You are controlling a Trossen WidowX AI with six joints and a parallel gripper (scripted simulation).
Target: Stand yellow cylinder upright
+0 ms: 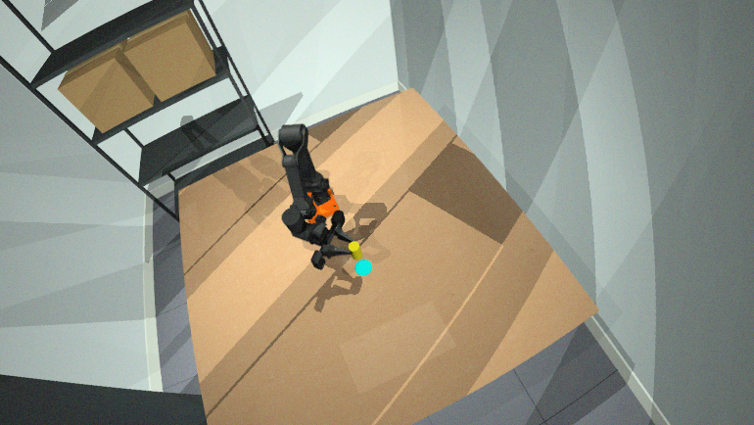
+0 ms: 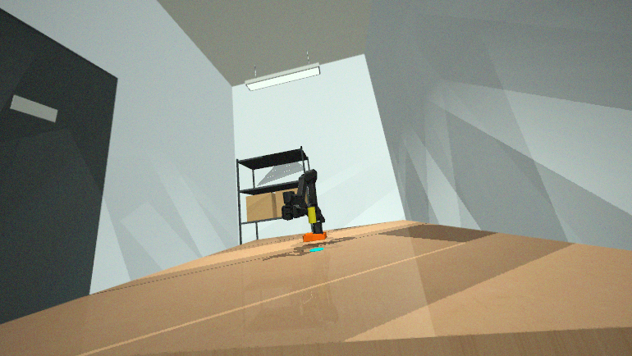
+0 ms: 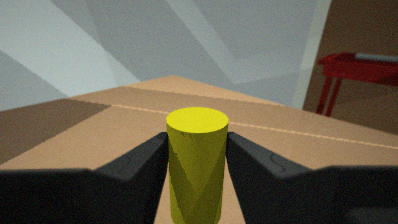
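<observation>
My gripper tip is 160 mm above the cyan circle. Also, from my gripper tip: yellow tall cylinder (20 mm below).
</observation>
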